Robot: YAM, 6 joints.
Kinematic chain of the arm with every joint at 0, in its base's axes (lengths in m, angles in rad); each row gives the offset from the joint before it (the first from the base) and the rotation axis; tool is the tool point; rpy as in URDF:
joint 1: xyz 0 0 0.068 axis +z
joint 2: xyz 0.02 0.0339 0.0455 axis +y
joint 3: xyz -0.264 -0.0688 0 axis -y
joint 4: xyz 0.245 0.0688 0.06 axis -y
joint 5: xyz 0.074 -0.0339 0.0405 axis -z
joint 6: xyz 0.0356 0 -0.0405 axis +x
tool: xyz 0 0 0 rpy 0 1.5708 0
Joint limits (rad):
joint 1: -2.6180..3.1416
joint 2: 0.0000..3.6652
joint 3: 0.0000..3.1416
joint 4: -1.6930..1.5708
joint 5: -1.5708..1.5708
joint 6: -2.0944..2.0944
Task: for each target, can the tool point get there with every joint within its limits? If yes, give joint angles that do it. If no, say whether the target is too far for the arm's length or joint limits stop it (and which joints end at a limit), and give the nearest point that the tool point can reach.
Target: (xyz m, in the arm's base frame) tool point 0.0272 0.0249 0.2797
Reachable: yes | joints -0.4221 0.2942 0.7308 -1.3697 -1.2572 1.7725
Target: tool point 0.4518 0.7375 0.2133
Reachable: no: too far | nearest point 0.3351 0.5470 0.1869 | short by 0.225 m
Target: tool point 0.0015 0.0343 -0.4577
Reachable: no: joint limits stop it (at a limit: joint 2) | nearest point 0.0039 0.0899 -0.3437 | short by 0.127 m
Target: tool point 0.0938 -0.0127 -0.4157
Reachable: no: joint limits stop it (at a limit: joint 2) | nearest point 0.1168 -0.0158 -0.3559 | short by 0.064 m
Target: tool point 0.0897 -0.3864 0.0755
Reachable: yes | joints -1.2877 2.4570 1.7346 -1.3815 0.6573 -1.0284
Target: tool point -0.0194 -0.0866 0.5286
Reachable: yes | joints -2.1323 0.9140 1.6953 -0.8790 -0.9872 0.3116
